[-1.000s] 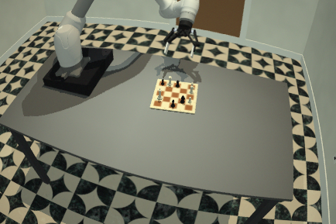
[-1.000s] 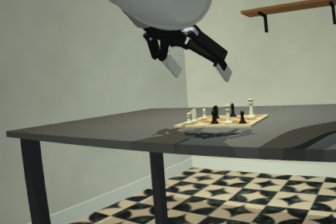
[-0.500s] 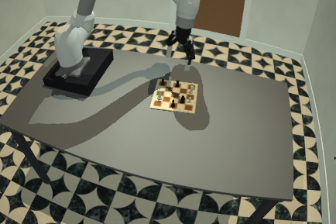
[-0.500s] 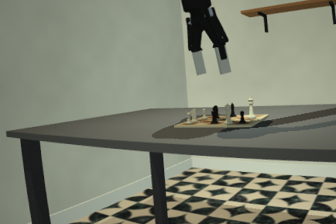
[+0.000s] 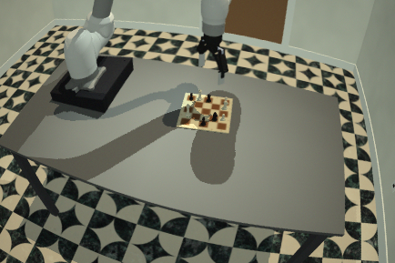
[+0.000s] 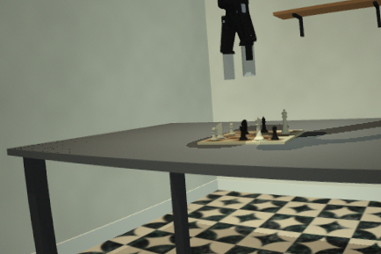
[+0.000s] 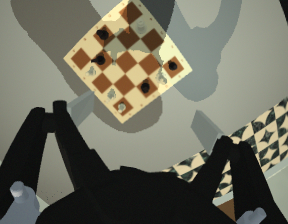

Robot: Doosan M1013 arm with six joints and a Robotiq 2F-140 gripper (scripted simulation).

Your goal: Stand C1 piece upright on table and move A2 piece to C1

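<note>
Now: hand 70 mm to the left of the chessboard and 160 mm above it.
</note>
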